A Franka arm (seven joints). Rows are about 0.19 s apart.
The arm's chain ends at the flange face. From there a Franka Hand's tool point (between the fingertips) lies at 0.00 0.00 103.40 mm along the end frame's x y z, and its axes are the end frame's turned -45 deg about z.
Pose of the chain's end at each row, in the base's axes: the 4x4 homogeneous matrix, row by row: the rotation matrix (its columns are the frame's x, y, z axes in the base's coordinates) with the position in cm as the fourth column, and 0 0 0 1 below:
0.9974 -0.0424 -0.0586 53.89; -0.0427 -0.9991 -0.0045 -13.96; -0.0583 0.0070 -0.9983 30.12; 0 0 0 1
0.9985 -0.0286 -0.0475 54.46; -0.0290 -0.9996 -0.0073 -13.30; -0.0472 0.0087 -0.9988 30.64; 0 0 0 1
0.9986 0.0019 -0.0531 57.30; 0.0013 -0.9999 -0.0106 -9.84; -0.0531 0.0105 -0.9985 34.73; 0 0 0 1
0.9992 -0.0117 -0.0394 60.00; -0.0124 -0.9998 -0.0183 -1.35; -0.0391 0.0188 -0.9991 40.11; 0 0 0 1
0.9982 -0.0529 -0.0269 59.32; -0.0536 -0.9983 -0.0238 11.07; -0.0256 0.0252 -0.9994 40.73; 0 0 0 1
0.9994 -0.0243 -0.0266 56.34; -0.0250 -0.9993 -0.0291 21.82; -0.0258 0.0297 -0.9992 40.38; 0 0 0 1
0.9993 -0.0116 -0.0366 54.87; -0.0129 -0.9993 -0.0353 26.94; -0.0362 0.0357 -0.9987 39.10; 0 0 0 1
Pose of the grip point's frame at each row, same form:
0.7352 0.6753 -0.0586 53.28; 0.6763 -0.7367 -0.0045 -14.01; -0.0462 -0.0363 -0.9983 19.80; 0 0 0 1
0.7263 0.6858 -0.0475 53.97; 0.6863 -0.7273 -0.0073 -13.38; -0.0395 -0.0272 -0.9988 20.31; 0 0 0 1
0.7048 0.7075 -0.0531 56.75; 0.7080 -0.7061 -0.0106 -9.95; -0.0450 -0.0301 -0.9985 24.41; 0 0 0 1
0.7148 0.6983 -0.0394 59.59; 0.6982 -0.7157 -0.0183 -1.54; -0.0409 -0.0144 -0.9991 29.78; 0 0 0 1
0.7432 0.6684 -0.0269 59.04; 0.6680 -0.7438 -0.0238 10.82; -0.0359 -0.0003 -0.9994 30.40; 0 0 0 1
0.7239 0.6895 -0.0266 56.06; 0.6889 -0.7243 -0.0291 21.52; -0.0392 0.0028 -0.9992 30.05; 0 0 0 1
0.7148 0.6984 -0.0366 54.49; 0.6975 -0.7157 -0.0353 26.57; -0.0508 -0.0004 -0.9987 28.77; 0 0 0 1

